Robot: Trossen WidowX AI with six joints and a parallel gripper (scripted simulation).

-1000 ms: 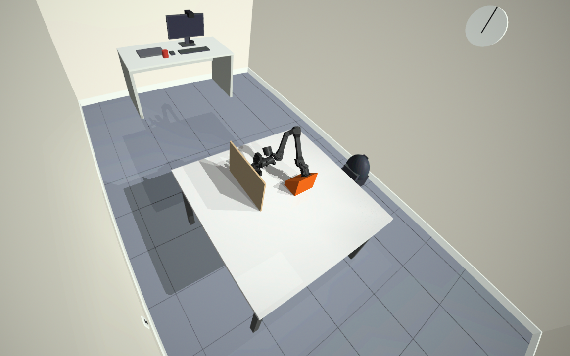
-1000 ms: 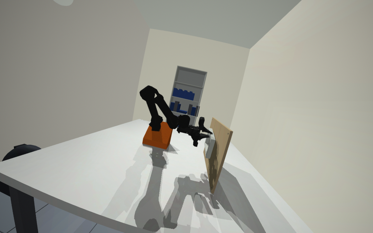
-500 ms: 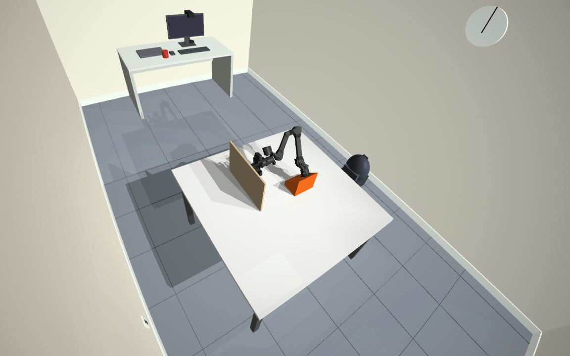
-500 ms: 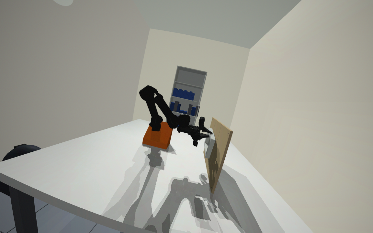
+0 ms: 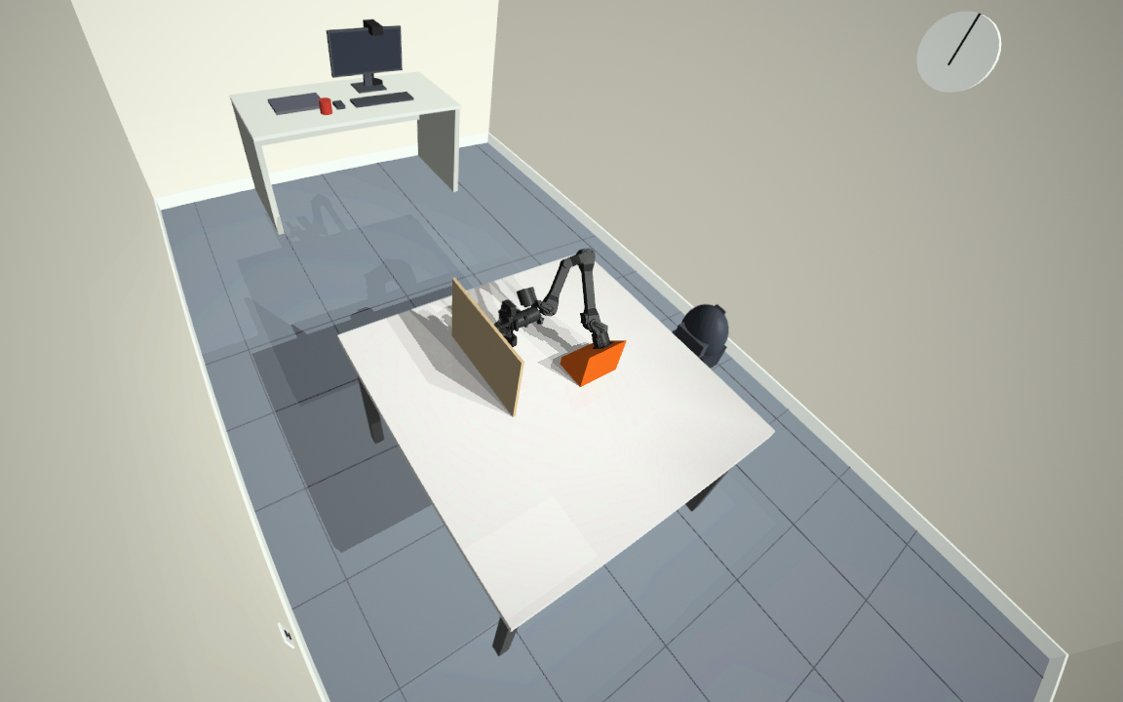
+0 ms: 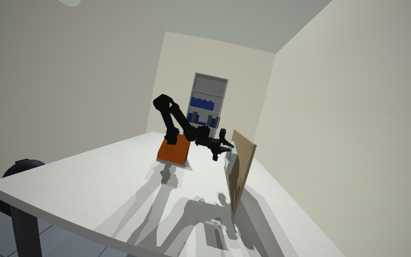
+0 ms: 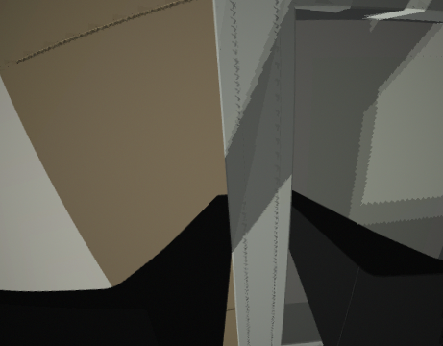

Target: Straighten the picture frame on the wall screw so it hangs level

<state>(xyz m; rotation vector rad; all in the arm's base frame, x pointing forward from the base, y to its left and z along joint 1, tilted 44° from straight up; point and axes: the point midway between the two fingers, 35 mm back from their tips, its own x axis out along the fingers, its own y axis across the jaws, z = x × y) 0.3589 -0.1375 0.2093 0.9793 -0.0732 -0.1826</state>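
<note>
My gripper tip is 10 mm short of the pale grey picture frame, 10 mm to the right of it and 50 mm above it. The rest, counted from my gripper tip: wall panel (20 mm ahead, 70 mm below).
</note>
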